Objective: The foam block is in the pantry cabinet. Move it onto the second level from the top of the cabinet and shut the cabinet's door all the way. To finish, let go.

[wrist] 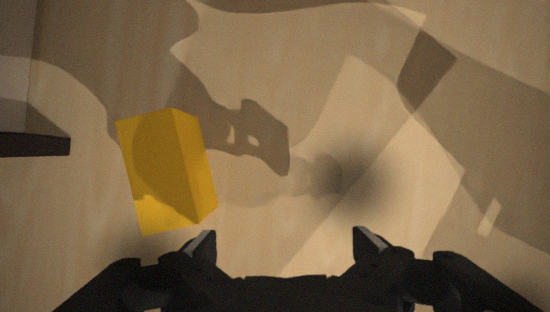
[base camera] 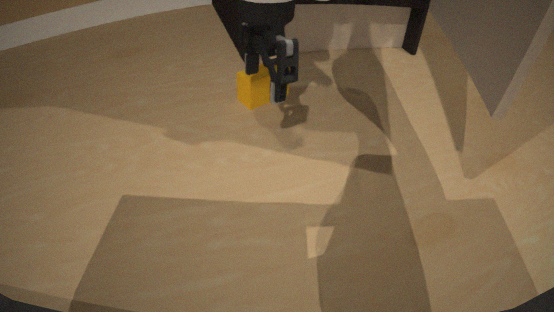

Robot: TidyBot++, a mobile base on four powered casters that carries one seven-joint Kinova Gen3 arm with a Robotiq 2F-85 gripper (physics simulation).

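Frame: origin at the arm's base, x back, y right, z up, level; centimetres.
Seen in the pictures: gripper, between the fingertips: (wrist: 284, 243) (base camera: 263, 86).
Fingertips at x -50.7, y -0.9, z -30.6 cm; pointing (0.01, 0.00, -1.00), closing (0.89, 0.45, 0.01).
Note:
A point is followed by its place in that frame.
The yellow foam block (base camera: 252, 92) @(y -3.0, x -56.9, z -35.9 cm) (wrist: 160, 170) @(y -0.9, x -60.9, z -33.7 cm) lies on the wood-look floor in front of the dark-framed cabinet (base camera: 418, 30) @(y 41.5, x -88.4, z -31.5 cm). In the base camera view my gripper (base camera: 265, 85) @(y -0.9, x -50.7, z -30.6 cm) partly covers the block. In the wrist view the gripper (wrist: 285, 231) @(y -0.9, x -50.7, z -30.6 cm) is open and empty, with the block beyond and to the left of the left fingertip, outside the gap between the fingers. A grey panel (base camera: 490, 50) @(y 32.4, x -47.1, z -18.2 cm), which looks like the cabinet's door standing open, juts out at the upper right. The cabinet's levels do not show.
In the base camera view a pale baseboard (base camera: 100, 22) @(y -64.3, x -111.6, z -38.8 cm) runs along the wall at the upper left. In the wrist view a dark bar (wrist: 35, 145) @(y -4.3, x -72.7, z -35.9 cm) with a grey surface behind it reaches in at the left edge, left of the block. Shadows of the arm and gripper cross the floor.

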